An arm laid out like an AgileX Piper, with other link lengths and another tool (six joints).
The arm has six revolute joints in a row. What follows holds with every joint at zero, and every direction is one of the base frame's. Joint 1 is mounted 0.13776 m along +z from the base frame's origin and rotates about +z. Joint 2 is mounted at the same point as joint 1 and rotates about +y. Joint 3 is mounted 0.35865 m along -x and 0.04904 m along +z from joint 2 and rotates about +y. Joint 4 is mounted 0.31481 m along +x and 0.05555 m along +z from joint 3 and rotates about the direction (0.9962, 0, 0.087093). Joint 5 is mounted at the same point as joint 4 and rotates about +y. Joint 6 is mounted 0.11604 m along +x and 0.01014 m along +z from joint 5 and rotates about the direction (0.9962, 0, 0.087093). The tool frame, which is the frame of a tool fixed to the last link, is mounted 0.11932 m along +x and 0.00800 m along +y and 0.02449 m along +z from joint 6; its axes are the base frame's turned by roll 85.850, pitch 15.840 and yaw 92.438 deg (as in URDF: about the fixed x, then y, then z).
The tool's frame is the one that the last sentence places.
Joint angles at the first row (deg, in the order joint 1, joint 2, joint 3, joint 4, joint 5, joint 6):
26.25, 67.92, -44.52, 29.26, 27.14, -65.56
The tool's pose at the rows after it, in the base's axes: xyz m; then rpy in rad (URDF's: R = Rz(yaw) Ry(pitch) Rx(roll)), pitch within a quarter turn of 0, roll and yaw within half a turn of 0:
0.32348 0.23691 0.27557 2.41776 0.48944 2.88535
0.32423 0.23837 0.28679 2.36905 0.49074 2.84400
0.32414 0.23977 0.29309 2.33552 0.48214 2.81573
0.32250 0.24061 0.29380 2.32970 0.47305 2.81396
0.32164 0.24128 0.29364 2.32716 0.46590 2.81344
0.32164 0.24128 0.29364 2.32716 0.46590 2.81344
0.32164 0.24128 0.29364 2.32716 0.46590 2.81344
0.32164 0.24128 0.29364 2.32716 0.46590 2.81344
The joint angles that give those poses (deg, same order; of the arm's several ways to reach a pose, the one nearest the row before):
26.25, 67.02, -44.52, 31.54, 26.29, -65.56
26.25, 66.17, -44.61, 33.55, 25.38, -65.56
26.25, 65.71, -44.61, 35.25, 24.93, -65.56
26.25, 65.57, -44.61, 35.79, 25.29, -65.56
26.25, 65.58, -44.61, 36.15, 25.53, -65.56
26.25, 65.58, -44.61, 36.15, 25.53, -65.56
26.25, 65.58, -44.61, 36.15, 25.53, -65.56
26.25, 65.58, -44.61, 36.15, 25.53, -65.56

